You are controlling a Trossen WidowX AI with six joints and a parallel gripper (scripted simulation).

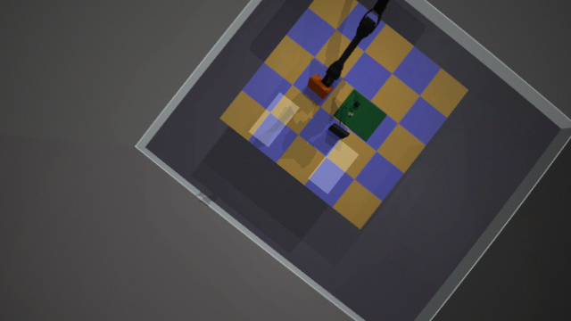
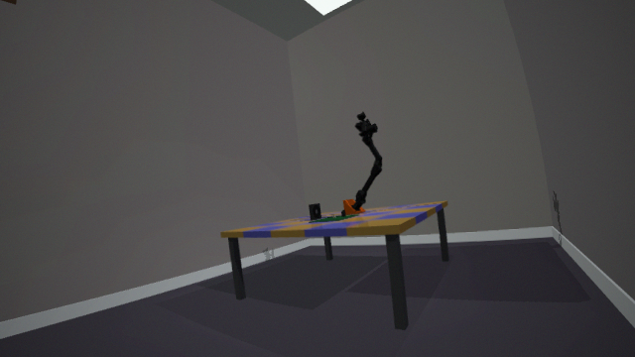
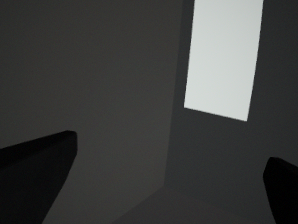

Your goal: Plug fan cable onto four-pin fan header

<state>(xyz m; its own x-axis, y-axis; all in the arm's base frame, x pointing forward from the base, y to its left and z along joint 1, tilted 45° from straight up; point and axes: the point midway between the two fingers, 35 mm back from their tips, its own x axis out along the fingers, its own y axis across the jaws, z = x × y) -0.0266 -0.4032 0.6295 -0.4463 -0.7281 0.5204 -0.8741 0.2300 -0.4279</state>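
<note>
Right now the black fan plug is 360 mm ahead of my gripper tip, 90 mm to the right of it and 780 mm below it. The rest, counted from my gripper tip: four-pin fan header 380 mm ahead, 160 mm to the right, 800 mm below; green circuit board 430 mm ahead, 110 mm to the right, 810 mm below; black fan 400 mm ahead, 320 mm to the right, 740 mm below.
</note>
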